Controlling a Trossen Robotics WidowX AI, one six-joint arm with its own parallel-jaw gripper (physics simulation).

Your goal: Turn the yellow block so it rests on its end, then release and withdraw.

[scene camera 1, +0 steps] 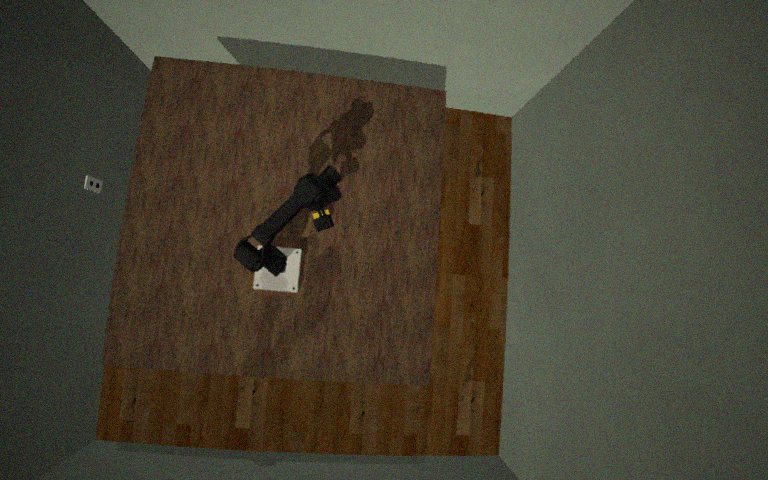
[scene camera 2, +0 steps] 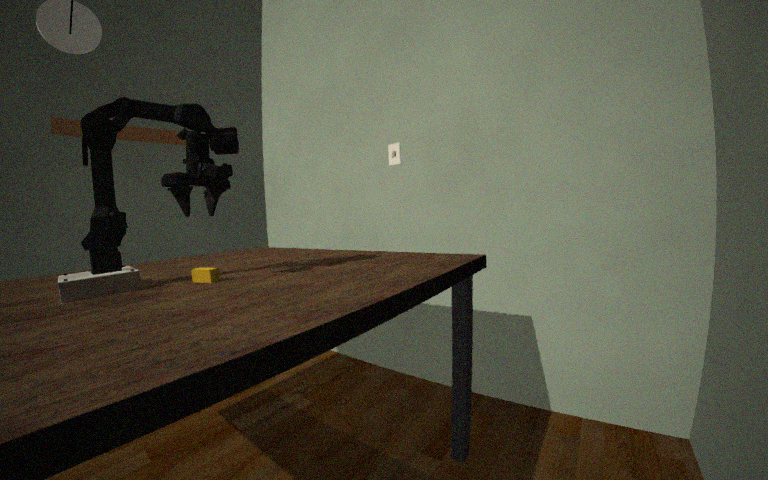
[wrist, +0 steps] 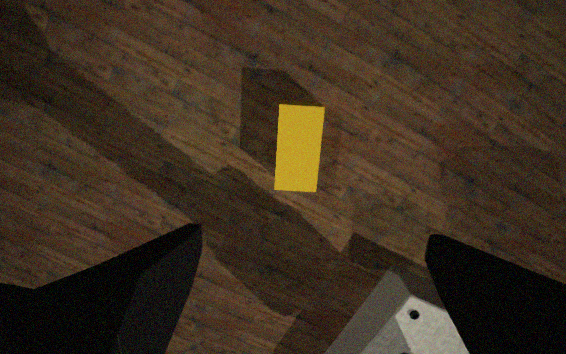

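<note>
The yellow block (scene camera 2: pixel 203 275) (wrist: pixel 299 148) lies flat on the brown table (scene camera 2: pixel 317 288) (scene camera 1: pixel 198 316). In the wrist view its top is a long rectangle, upright in the picture and leaning slightly, ahead of the space between the fingers. In scene camera 1's view the arm partly hides the block (scene camera 1: pixel 316 216). My gripper (scene camera 2: pixel 199 215) (wrist: pixel 315 241) is open and empty, pointing down high above the table and the block. The fingertips are well clear of the block.
The arm's white base plate (scene camera 1: pixel 289 277) (scene camera 2: pixel 99 284) (wrist: pixel 430 322) stands on the table near the block. The arm's shadow falls across the table by the block. A wall (scene camera 2: pixel 509 169) stands behind the table.
</note>
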